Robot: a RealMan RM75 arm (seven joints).
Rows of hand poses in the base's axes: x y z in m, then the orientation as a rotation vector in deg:
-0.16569, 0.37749, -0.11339, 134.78, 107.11, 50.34
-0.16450, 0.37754, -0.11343, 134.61, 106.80, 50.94
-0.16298, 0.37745, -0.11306, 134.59, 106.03, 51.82
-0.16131, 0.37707, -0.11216, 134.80, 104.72, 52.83
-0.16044, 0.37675, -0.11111, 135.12, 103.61, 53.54
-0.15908, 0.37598, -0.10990, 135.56, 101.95, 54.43
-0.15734, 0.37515, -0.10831, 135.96, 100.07, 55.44
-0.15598, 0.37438, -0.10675, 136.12, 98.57, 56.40
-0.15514, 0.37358, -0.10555, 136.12, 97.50, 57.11
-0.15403, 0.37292, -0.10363, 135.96, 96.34, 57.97
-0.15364, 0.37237, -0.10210, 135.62, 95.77, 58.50
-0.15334, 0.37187, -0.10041, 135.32, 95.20, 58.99
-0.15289, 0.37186, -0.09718, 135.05, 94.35, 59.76
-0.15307, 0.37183, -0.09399, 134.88, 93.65, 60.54
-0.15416, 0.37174, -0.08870, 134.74, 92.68, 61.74
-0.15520, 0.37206, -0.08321, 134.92, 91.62, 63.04
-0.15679, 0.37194, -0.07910, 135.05, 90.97, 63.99
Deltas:
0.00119, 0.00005, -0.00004, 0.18, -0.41, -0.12
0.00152, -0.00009, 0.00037, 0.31, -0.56, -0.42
0.00167, -0.00038, 0.00090, 0.39, -0.64, -0.80
0.00087, -0.00032, 0.00105, 0.33, -0.40, -0.71
0.00136, -0.00077, 0.00121, 0.39, -0.57, -1.07
0.00174, -0.00083, 0.00159, 0.41, -0.69, -1.20
0.00136, -0.00077, 0.00156, 0.34, -0.69, -0.91
0.00084, -0.00080, 0.00120, 0.20, -0.57, -0.64
0.00111, -0.00066, 0.00192, 0.19, -0.74, -0.66
0.00039, -0.00055, 0.00153, 0.00, -0.56, -0.28
0.00030, -0.00050, 0.00169, 0.01, -0.52, -0.29
0.00045, -0.00001, 0.00323, 0.15, -0.68, -0.45
-0.00018, -0.00003, 0.00319, 0.25, -0.57, -0.35
-0.00109, -0.00009, 0.00529, 0.48, -0.77, -0.47
-0.00104, 0.00032, 0.00549, 0.73, -0.62, -0.54
-0.00159, -0.00012, 0.00411, 0.56, -0.41, -0.31

